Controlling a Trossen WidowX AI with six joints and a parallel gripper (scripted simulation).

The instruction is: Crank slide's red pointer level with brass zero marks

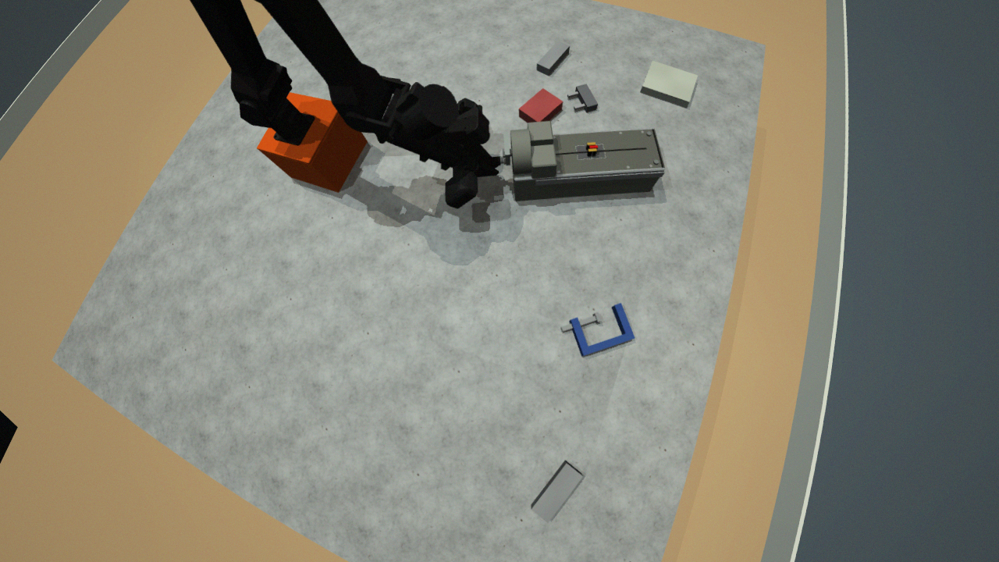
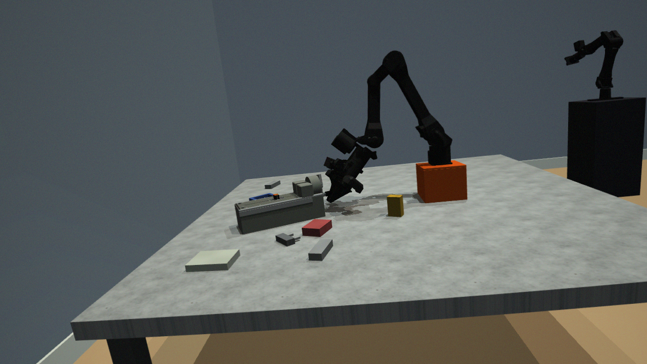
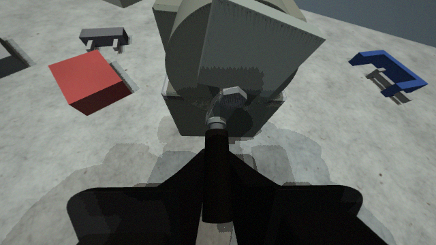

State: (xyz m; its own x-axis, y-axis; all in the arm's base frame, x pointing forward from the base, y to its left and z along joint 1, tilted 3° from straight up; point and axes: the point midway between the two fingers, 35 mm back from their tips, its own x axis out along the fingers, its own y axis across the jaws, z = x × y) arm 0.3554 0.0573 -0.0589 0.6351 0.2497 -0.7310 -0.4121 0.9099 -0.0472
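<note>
My gripper tip is 30 mm below the black crank handle, 20 mm past it and 10 mm to the left of it. From my gripper tip the other things lie so: red pointer: 160 mm ahead, 60 mm to the left, 50 mm above; then yellow block: 200 mm behind, 100 mm to the left; then red block: 180 mm to the left, 30 mm ahead, 20 mm below.
</note>
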